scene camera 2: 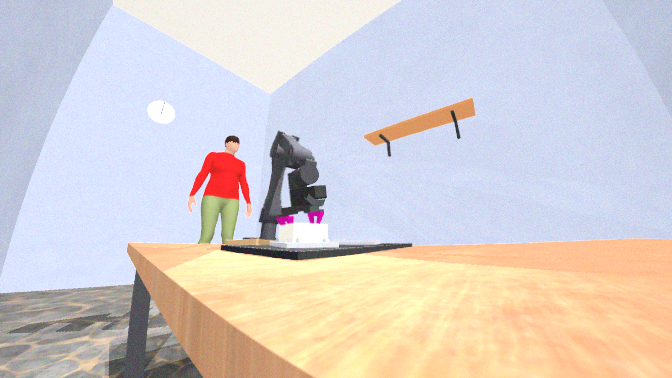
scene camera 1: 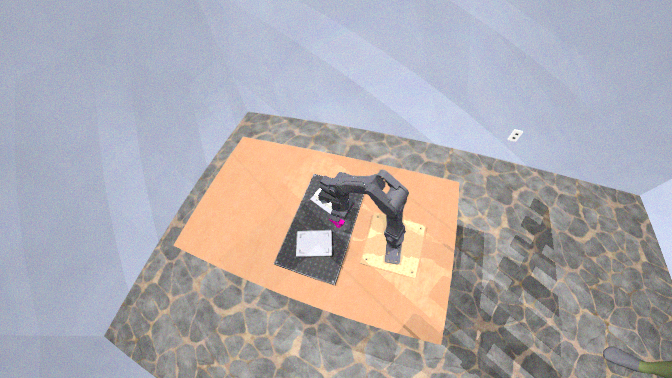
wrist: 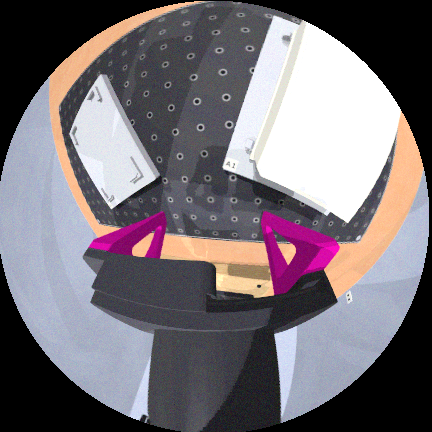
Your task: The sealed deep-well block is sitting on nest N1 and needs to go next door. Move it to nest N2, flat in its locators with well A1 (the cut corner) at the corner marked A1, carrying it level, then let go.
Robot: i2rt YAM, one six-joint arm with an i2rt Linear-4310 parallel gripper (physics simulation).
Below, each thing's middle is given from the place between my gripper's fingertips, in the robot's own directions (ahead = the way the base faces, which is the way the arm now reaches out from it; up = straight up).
Labels:
Now: hand 80 mm short of the white block (scene camera 2: 307, 232), 110 mm to the left of it and 10 mm below it. The rest, counted from my hand: white nest plate (scene camera 1: 309, 243) (110 mm ahead, 130 mm to the left, 20 mm below).

